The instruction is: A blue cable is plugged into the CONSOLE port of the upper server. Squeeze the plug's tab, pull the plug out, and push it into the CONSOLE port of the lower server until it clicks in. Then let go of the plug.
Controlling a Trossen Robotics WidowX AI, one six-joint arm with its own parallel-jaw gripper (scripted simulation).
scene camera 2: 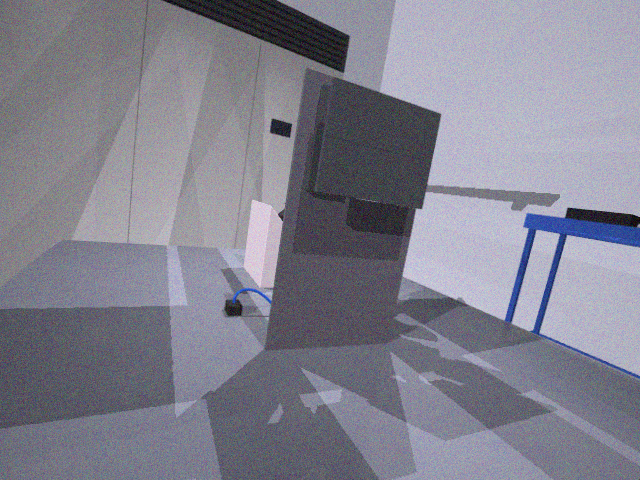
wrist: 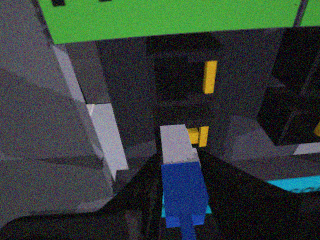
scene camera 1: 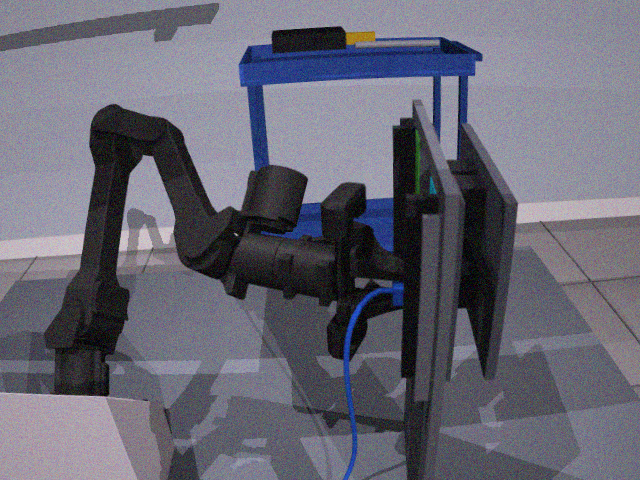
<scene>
I see my gripper and a dark server rack.
</scene>
